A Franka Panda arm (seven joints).
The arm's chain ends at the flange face. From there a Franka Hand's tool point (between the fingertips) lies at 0.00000 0.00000 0.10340 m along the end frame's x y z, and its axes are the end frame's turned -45 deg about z.
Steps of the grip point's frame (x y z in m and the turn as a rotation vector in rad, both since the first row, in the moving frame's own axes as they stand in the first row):
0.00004 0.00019 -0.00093 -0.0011 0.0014 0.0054
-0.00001 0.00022 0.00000 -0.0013 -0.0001 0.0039
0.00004 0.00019 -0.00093 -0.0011 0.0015 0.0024
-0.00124 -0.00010 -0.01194 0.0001 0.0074 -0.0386
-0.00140 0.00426 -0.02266 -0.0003 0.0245 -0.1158
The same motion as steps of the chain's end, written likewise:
-0.00002 0.00013 -0.00093 0.0002 0.0018 0.0054
0.00006 0.00006 0.00000 -0.0010 0.0008 0.0039
-0.00003 0.00014 -0.00093 0.0003 0.0018 0.0024
-0.00147 0.00136 -0.01194 0.0053 0.0052 -0.0386
0.00032 0.00587 -0.02263 0.0171 0.0175 -0.1158

